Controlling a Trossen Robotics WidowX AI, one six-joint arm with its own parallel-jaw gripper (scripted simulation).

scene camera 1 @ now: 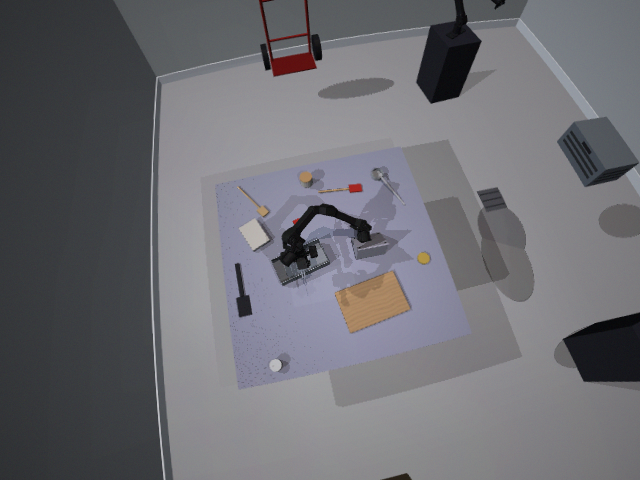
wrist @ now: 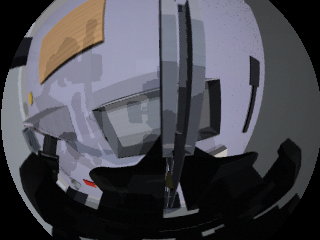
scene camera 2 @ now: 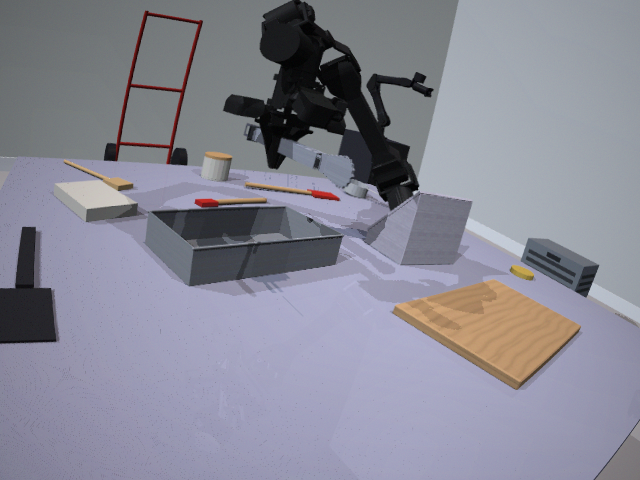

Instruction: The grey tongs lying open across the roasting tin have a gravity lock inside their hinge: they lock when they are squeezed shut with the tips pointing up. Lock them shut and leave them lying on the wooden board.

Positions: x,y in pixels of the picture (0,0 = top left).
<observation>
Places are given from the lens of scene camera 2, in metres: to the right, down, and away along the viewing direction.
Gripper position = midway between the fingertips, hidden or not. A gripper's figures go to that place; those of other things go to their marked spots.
gripper (scene camera 2: pixel 272 168): -0.07, -0.11, 0.68
white block (scene camera 2: pixel 92 200): -0.43, -0.07, 0.74
wooden board (scene camera 2: pixel 507 334): 0.30, 0.15, 0.64
The marked spots on the wooden board and the white block are 0.77 m apart.
</observation>
